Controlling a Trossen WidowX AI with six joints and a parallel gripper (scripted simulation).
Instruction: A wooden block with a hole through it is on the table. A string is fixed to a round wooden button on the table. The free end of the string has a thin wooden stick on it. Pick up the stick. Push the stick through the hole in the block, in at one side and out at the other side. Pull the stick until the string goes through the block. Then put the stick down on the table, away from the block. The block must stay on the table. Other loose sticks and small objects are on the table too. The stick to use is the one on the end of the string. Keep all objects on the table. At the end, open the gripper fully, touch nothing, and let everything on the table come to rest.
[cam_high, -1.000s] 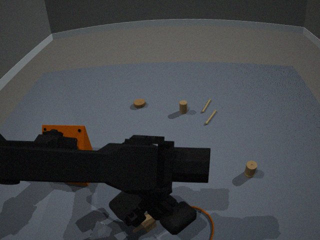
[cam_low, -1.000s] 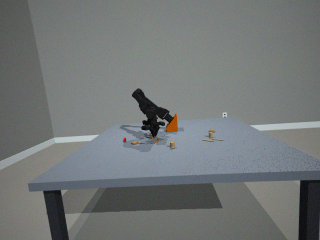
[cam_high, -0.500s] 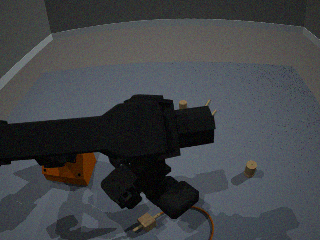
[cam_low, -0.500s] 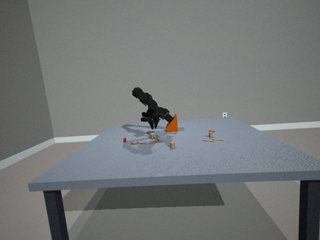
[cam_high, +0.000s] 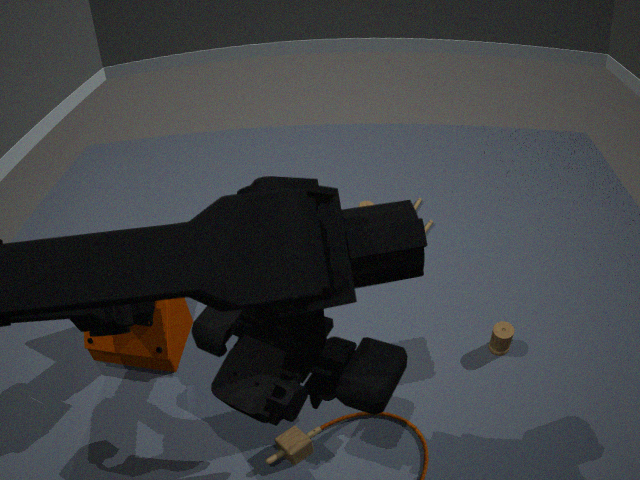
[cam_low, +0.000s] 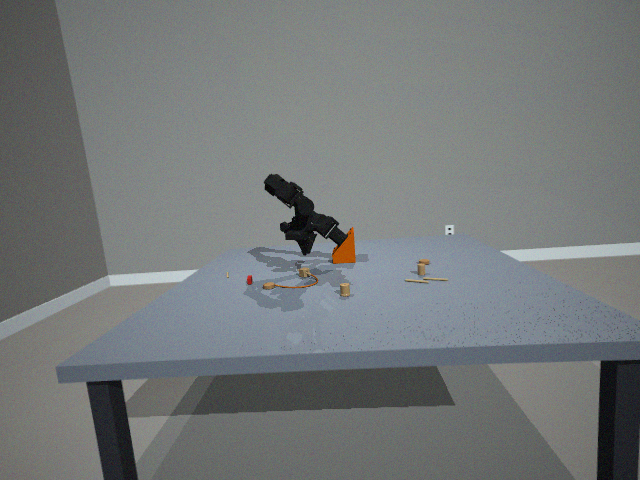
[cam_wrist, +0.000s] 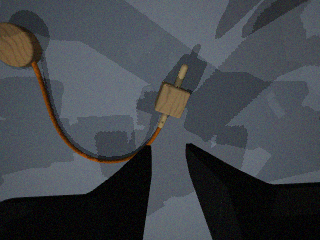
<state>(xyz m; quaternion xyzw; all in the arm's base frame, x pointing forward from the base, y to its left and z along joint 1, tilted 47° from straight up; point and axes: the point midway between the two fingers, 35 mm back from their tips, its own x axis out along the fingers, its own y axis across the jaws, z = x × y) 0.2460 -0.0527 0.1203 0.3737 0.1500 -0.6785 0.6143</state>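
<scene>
The wooden block lies 2 cm behind my gripper tip, 2 cm to the right of it and 7 cm below it. The rest, counted from my gripper tip: thin wooden stick: 1 cm behind, 1 cm to the right, 7 cm below; then round wooden button: 11 cm ahead, 12 cm to the right, 8 cm below; then red piece: 4 cm ahead, 21 cm to the right, 8 cm below.
</scene>
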